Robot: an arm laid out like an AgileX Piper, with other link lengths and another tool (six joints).
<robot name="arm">
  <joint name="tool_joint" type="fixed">
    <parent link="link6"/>
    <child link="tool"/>
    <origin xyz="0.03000 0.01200 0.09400" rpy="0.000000 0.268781 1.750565"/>
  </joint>
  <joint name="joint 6" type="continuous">
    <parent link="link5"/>
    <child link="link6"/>
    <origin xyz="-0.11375 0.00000 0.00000" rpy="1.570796 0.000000 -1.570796"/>
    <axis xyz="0 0 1"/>
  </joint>
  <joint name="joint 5" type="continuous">
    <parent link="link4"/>
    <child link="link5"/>
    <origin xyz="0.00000 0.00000 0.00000" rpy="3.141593 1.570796 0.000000"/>
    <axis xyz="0 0 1"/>
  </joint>
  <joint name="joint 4" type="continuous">
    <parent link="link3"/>
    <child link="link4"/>
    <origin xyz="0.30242 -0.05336 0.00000" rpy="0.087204 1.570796 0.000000"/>
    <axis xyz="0 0 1"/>
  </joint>
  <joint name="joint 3" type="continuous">
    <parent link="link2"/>
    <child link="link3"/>
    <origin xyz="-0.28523 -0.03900 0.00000"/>
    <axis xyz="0 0 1"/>
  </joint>
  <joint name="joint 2" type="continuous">
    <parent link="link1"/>
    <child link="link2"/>
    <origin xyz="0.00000 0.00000 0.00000" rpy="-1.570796 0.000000 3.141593"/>
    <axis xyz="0 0 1"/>
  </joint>
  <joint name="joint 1" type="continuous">
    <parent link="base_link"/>
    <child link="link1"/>
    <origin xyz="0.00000 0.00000 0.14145" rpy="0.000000 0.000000 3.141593"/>
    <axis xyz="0 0 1"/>
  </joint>
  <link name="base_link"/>
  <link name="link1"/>
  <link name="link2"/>
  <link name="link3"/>
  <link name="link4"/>
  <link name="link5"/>
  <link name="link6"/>
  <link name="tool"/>
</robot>
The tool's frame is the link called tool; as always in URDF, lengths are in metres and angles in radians. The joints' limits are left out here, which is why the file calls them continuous.
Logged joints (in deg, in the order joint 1, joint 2, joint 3, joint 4, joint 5, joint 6), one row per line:
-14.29 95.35 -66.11 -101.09 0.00 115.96
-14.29 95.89 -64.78 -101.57 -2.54 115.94
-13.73 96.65 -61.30 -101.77 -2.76 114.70
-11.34 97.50 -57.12 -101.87 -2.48 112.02
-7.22 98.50 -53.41 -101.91 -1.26 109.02
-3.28 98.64 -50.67 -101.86 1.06 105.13
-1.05 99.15 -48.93 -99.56 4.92 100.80
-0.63 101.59 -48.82 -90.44 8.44 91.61
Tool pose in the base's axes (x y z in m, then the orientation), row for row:
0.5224 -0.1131 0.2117 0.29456 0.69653 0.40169 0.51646
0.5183 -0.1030 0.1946 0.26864 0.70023 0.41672 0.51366
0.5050 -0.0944 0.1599 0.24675 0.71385 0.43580 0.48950
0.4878 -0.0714 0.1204 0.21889 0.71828 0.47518 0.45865
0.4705 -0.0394 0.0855 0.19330 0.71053 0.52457 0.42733
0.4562 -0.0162 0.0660 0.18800 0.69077 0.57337 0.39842
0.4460 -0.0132 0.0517 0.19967 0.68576 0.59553 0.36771
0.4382 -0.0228 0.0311 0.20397 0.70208 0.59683 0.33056
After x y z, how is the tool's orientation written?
As a quaternion, w x y z.
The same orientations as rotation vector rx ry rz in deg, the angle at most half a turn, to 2 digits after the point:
106.22 61.26 78.76
108.20 64.39 79.37
111.55 68.10 76.49
113.89 75.34 72.72
114.21 84.32 68.69
111.35 92.43 64.23
109.85 95.40 58.90
112.21 95.39 52.83

